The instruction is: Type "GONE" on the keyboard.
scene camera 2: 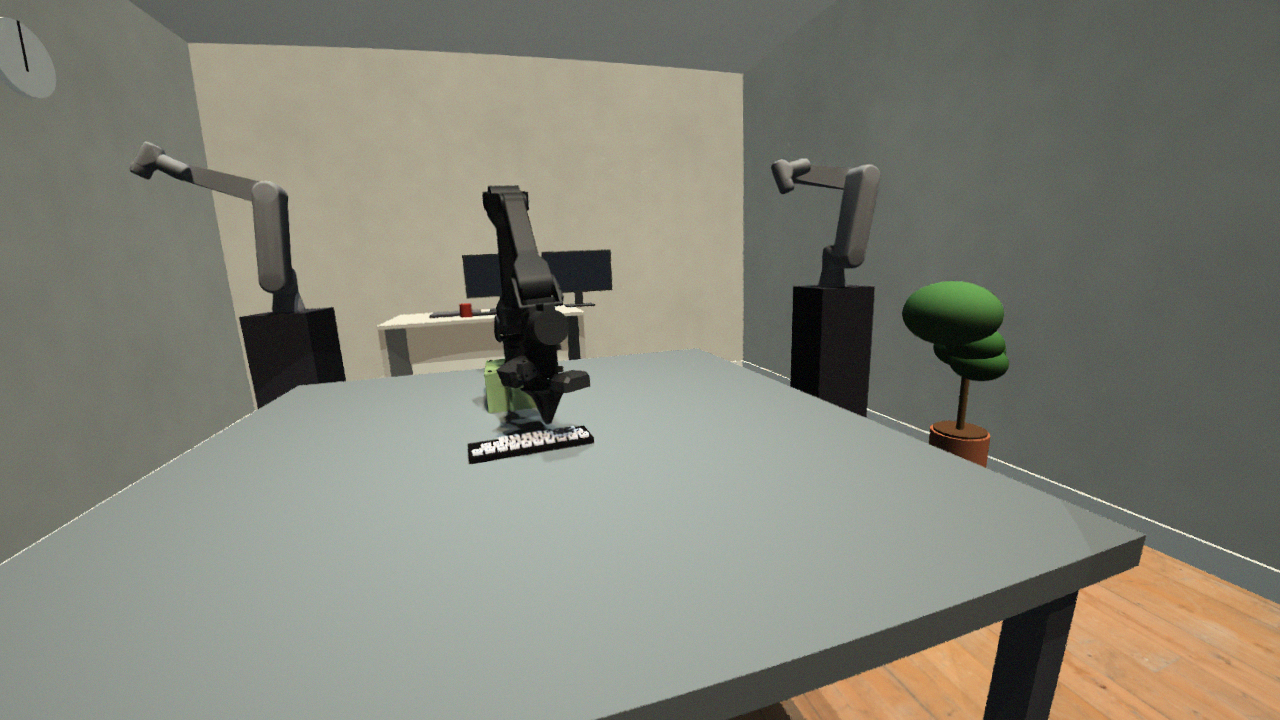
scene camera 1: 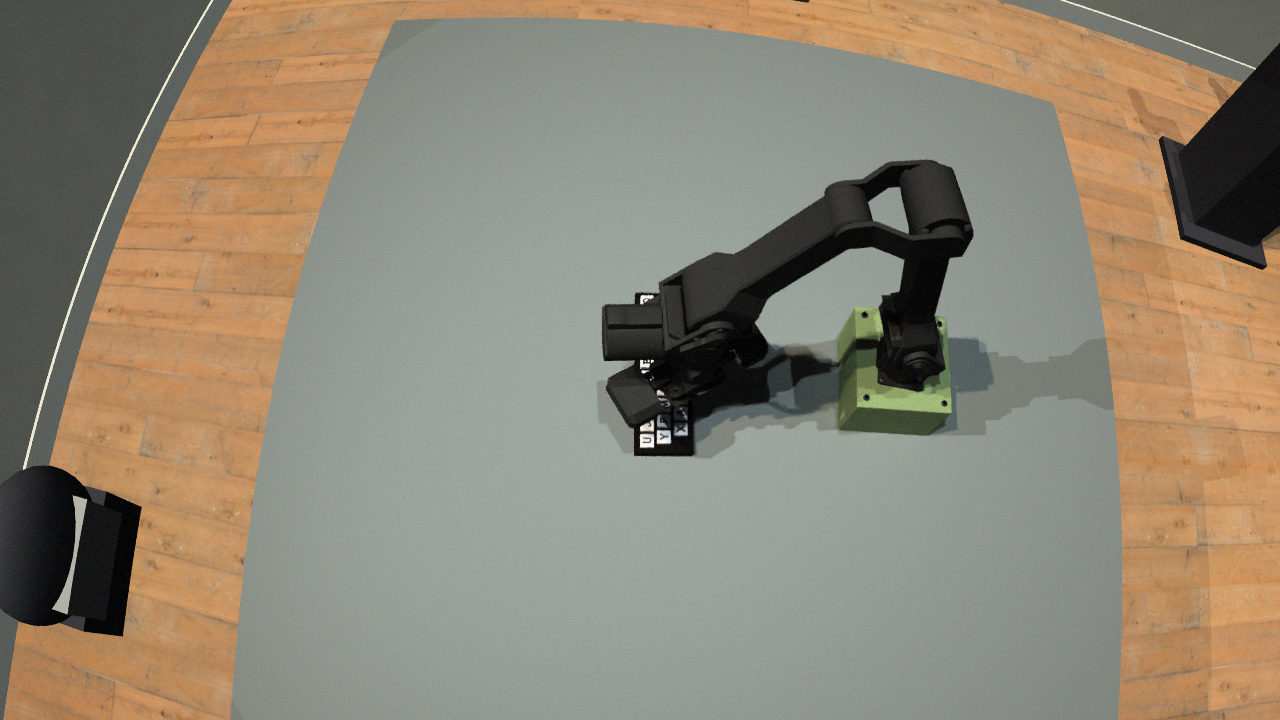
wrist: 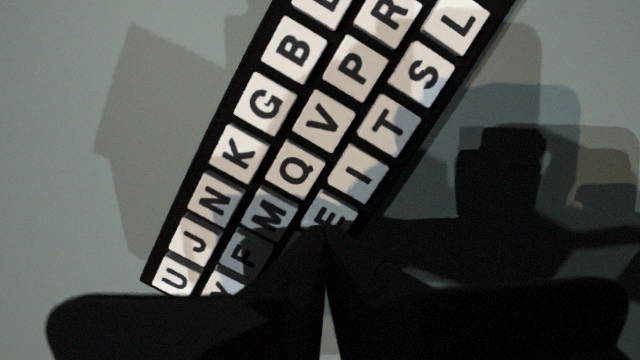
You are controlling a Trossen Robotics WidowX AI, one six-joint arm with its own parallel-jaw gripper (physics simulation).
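Places are measured from the arm's base along level axes (x ahead, y left, z up), in metres.
Pixels of known places: gripper, fingertip midpoint: (scene camera 2: 548, 423) (scene camera 1: 679, 392) (wrist: 323, 237); arm's base, origin of the base link: (scene camera 1: 901, 364).
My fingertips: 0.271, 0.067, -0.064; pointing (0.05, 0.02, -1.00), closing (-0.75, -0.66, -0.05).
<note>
Ahead of a thing's pixels: the offset from my fingertips to its top centre, as dx, dy, dz. Level surfaces: height alone.
The black keyboard {+0.025, -0.033, -0.016} (scene camera 1: 665, 451) (scene camera 2: 531, 451) (wrist: 227, 110) with white lettered keys lies flat on the table. My gripper (scene camera 2: 548, 421) (wrist: 323, 237) is shut and empty, pointing down. In the wrist view its fingertips overlap the lower part of the E key {-0.002, -0.001, -0.016} (wrist: 331, 212); whether they touch it I cannot tell. The N key {+0.036, +0.022, -0.016} (wrist: 216, 200) and the G key {+0.043, -0.019, -0.016} (wrist: 266, 104) show in the row farthest from the E key's row. The O key does not show in the wrist view. In scene camera 1 the arm hides the fingertips and much of the keyboard.
The grey table {dz -0.032} (scene camera 1: 447, 537) (scene camera 2: 626, 555) carries the green base block (scene camera 1: 895, 417) (scene camera 2: 495, 390) of my arm, behind the keyboard in scene camera 2. My arm's shadow falls across the keyboard. Two grey arms on black pedestals and a potted plant (scene camera 2: 953, 313) stand beyond the table.
</note>
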